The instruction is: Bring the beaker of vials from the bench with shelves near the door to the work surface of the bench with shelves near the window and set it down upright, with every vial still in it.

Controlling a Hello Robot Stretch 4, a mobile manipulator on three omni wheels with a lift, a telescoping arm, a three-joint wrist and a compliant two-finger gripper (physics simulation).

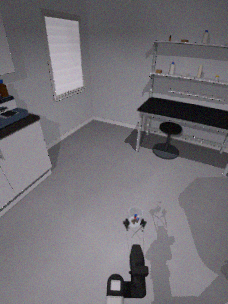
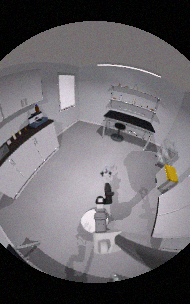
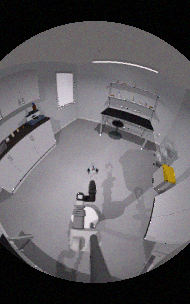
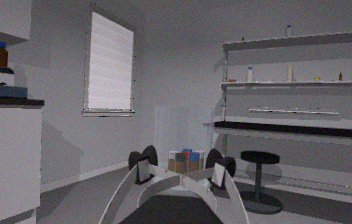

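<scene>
My gripper is shut on the clear beaker, which stands upright between the two fingertips above the floor. Several vials with blue, red, dark and white caps show low inside the beaker; their exact number is hard to tell. The bench with shelves near the window has a black top and stands at the back right, well beyond the gripper. The bench with shelves near the door does not show.
A black round stool stands at the front of the bench. Bottles and small jars stand on its shelves. A white cabinet with a dark top is on the left. A yellow-topped box is at the right.
</scene>
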